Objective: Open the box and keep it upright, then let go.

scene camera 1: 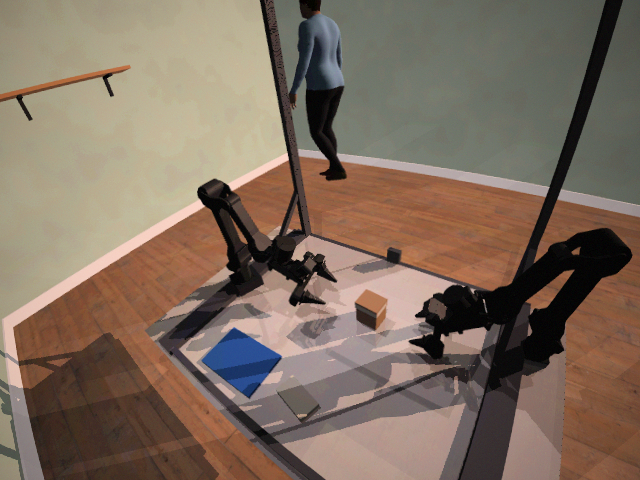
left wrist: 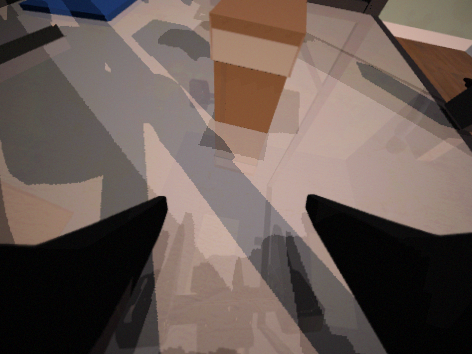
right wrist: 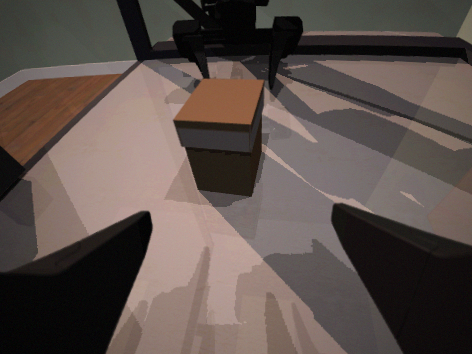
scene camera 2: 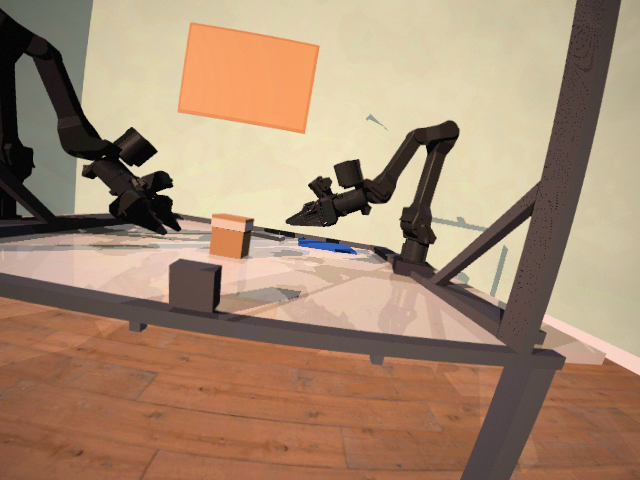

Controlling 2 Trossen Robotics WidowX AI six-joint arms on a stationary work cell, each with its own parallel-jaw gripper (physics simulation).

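Where they show: left gripper, fingertip midpoint: point(scene camera 1: 412, 328) point(left wrist: 238, 201) point(scene camera 2: 173, 232); right gripper, fingertip midpoint: point(scene camera 1: 331, 292) point(right wrist: 242, 216) point(scene camera 2: 287, 222); left arm's base, link origin: point(scene camera 1: 535, 351); right arm's base, link origin: point(scene camera 1: 244, 276) point(scene camera 2: 412, 261).
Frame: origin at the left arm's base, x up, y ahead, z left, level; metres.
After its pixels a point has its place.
Note:
A small orange-brown box point(scene camera 1: 370, 310) point(scene camera 2: 230, 236) point(left wrist: 247, 95) point(right wrist: 220, 135) stands upright on the table point(scene camera 1: 356, 434) {x -0.020, y 0.402, z 0.355 m}, with a light band beneath its flat top. Its lid is down. My left gripper point(scene camera 1: 414, 327) {x 0.011, y 0.347, z 0.034 m} point(scene camera 2: 172, 230) {x 0.011, y 0.347, z 0.034 m} point(left wrist: 238, 201) {x 0.011, y 0.347, z 0.034 m} is open and empty, low to the right of the box in scene camera 1, apart from it. My right gripper point(scene camera 1: 330, 291) {x 0.073, y 0.607, z 0.028 m} point(scene camera 2: 287, 222) {x 0.073, y 0.607, z 0.028 m} point(right wrist: 242, 216) {x 0.073, y 0.607, z 0.028 m} is open and empty, to the left of the box in scene camera 1, above the table and apart from the box. The box's inside is hidden.
A blue flat square point(scene camera 1: 241, 361) {x -0.012, y 0.783, z 0.310 m} point(scene camera 2: 325, 245) {x -0.012, y 0.786, z 0.282 m} and a grey flat slab point(scene camera 1: 298, 398) {x -0.005, y 0.569, z 0.336 m} lie at the lower left in scene camera 1. A dark block point(scene camera 1: 393, 255) {x 0.020, y 0.482, z -0.265 m} point(scene camera 2: 194, 285) {x 0.016, y 0.484, z -0.289 m} stands on the table edge. Upright frame posts rise at the table's sides. A person point(scene camera 1: 324, 56) stands beyond the table.

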